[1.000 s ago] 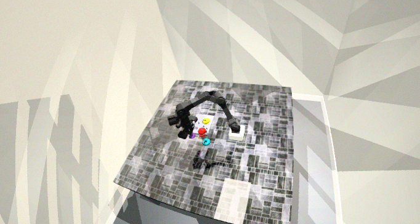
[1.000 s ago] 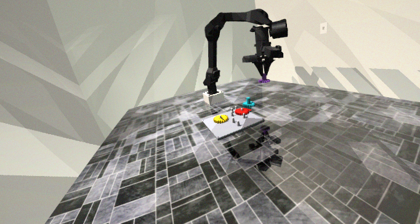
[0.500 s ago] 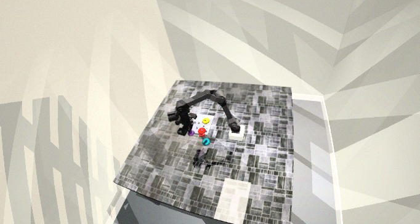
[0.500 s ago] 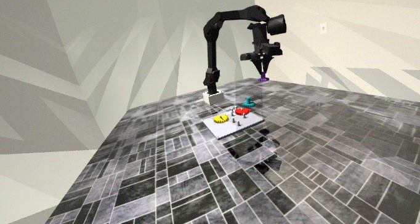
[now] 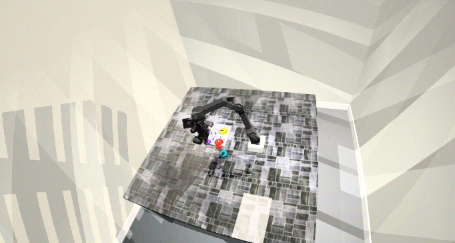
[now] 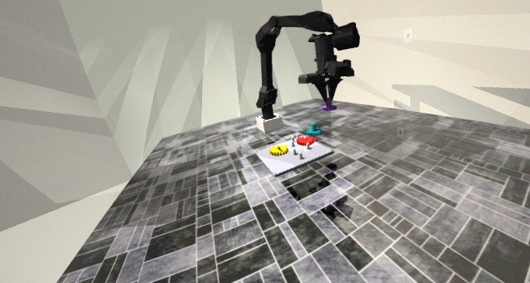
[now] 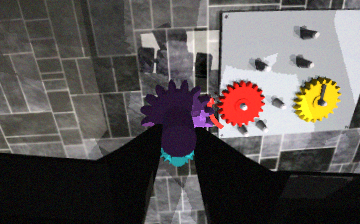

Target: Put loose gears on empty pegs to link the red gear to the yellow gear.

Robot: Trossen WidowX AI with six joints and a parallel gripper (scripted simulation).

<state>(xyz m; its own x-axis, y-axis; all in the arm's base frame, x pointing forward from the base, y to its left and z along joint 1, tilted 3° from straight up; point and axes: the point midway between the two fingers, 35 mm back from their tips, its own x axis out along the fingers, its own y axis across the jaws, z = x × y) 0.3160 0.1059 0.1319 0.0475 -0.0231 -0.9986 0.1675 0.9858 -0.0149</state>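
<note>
The red gear is 4 cm behind my gripper tip, 9 cm to the right of it and 13 cm below it. Also, from my gripper tip: purple gear (1 cm below); then grey board (1 cm behind, 16 cm to the right, 14 cm below); then teal gear (10 cm behind, 13 cm below).
</note>
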